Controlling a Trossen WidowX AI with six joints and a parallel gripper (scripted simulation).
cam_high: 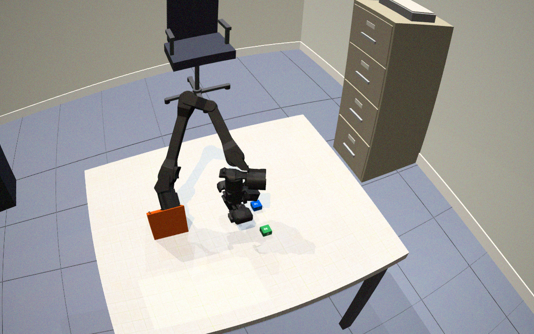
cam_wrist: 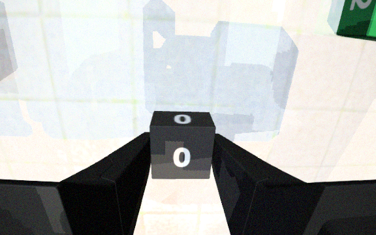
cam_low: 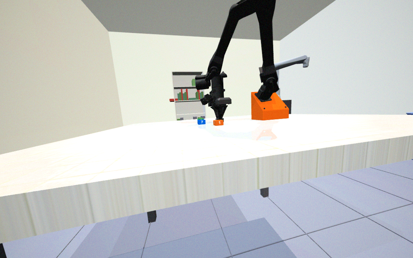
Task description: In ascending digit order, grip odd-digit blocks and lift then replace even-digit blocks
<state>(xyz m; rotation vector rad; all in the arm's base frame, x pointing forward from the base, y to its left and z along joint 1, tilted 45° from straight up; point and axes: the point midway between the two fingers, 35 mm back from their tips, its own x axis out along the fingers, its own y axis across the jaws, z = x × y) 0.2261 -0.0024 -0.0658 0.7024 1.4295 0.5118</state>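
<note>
The orange block is 12 cm to the left of my gripper tip and 5 cm ahead of it. The rest, counted from my gripper tip: green block (10 cm to the right, 7 cm ahead); blue block (9 cm ahead, 1 cm to the left).
</note>
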